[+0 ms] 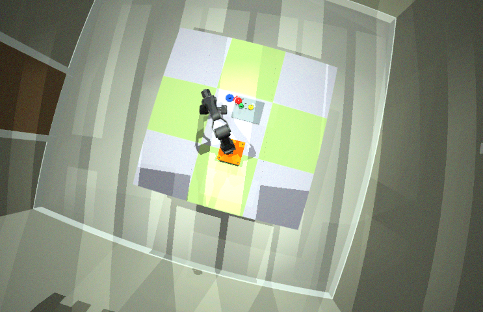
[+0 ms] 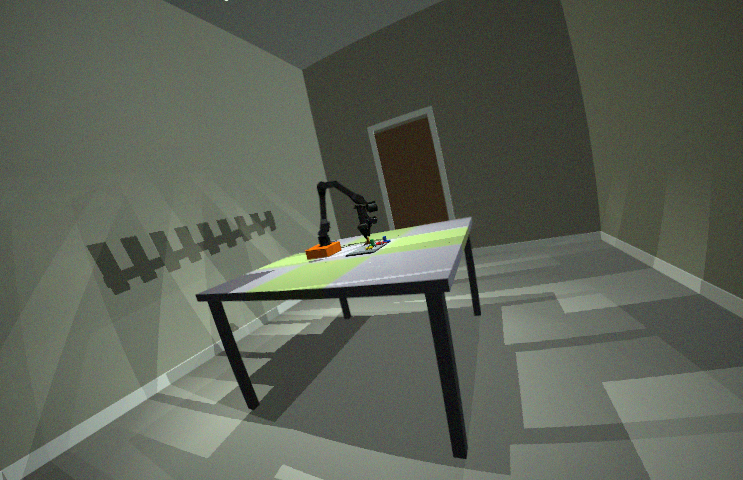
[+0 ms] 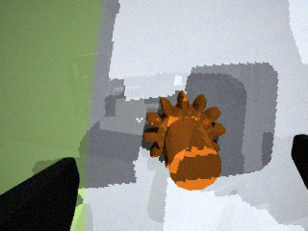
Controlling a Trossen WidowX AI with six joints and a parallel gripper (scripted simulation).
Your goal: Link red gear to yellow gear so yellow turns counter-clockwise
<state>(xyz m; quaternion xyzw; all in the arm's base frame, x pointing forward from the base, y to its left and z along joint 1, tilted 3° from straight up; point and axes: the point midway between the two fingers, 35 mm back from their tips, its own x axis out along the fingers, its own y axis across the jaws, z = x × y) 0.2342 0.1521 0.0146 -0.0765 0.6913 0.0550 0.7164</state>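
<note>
Now: the orange gear 2 cm below my gripper tip. Round my gripper tip: red gear (13 cm ahead, 15 cm to the right, 2 cm below); blue gear (14 cm ahead, 8 cm to the right, 2 cm below); green gear (9 cm ahead, 17 cm to the right, 1 cm below).
</note>
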